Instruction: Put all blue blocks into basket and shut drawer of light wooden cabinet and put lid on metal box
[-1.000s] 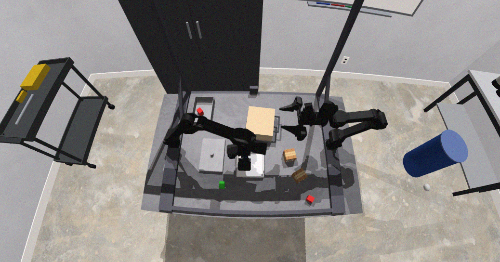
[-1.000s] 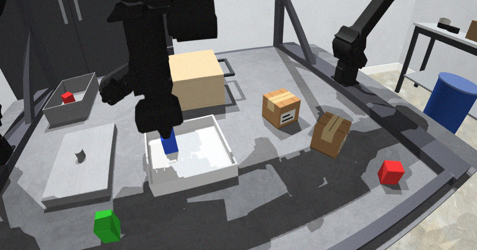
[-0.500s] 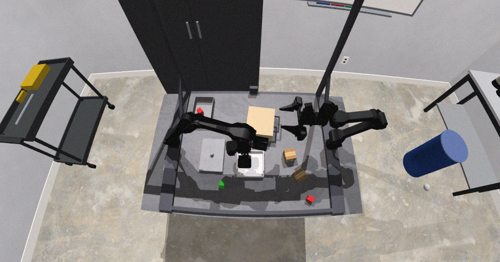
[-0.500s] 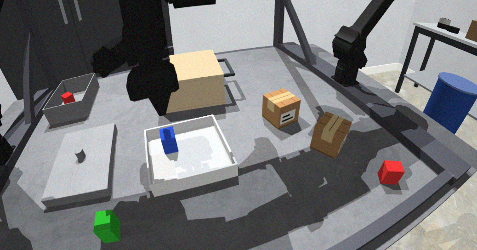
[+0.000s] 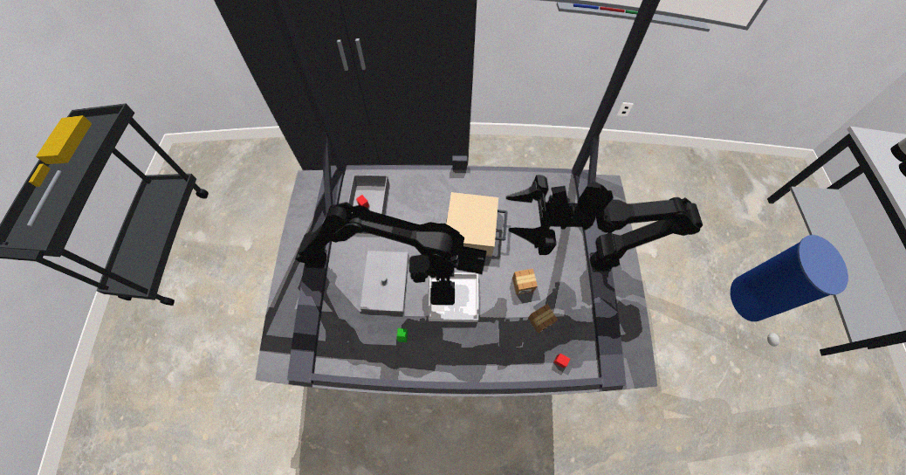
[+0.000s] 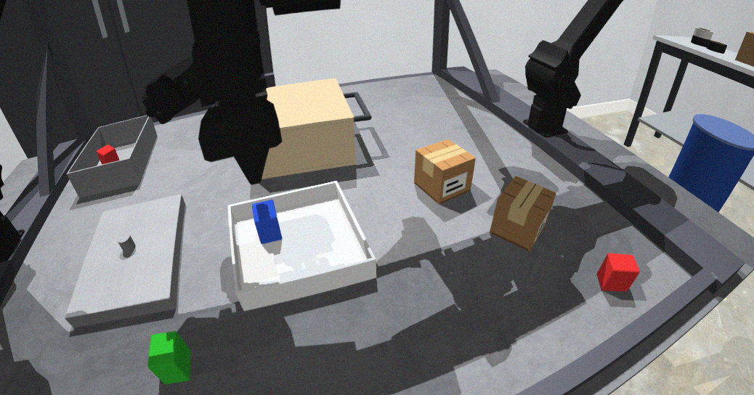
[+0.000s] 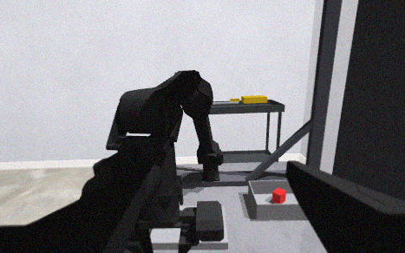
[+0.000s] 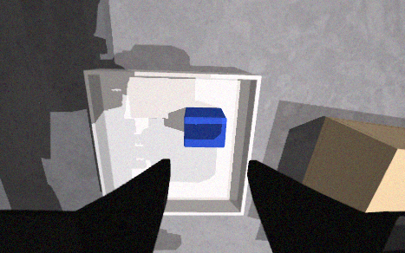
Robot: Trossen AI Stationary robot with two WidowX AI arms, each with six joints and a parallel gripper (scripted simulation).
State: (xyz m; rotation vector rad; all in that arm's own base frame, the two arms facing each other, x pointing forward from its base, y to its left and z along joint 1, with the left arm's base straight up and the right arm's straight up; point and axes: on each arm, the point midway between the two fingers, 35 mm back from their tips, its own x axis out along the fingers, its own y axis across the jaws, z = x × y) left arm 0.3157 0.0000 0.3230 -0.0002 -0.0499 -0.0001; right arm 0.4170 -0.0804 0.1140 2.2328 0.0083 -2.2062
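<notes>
The white basket lies 3 cm ahead of my right hand, 3 cm to the left of it and 12 cm below it. From my right hand the other things lie so: light wooden cabinet (20 cm behind, 9 cm to the left, 10 cm below); then drawer (20 cm behind, 10 cm to the left, 10 cm below); then green block (15 cm ahead, 12 cm to the right, 12 cm below).
</notes>
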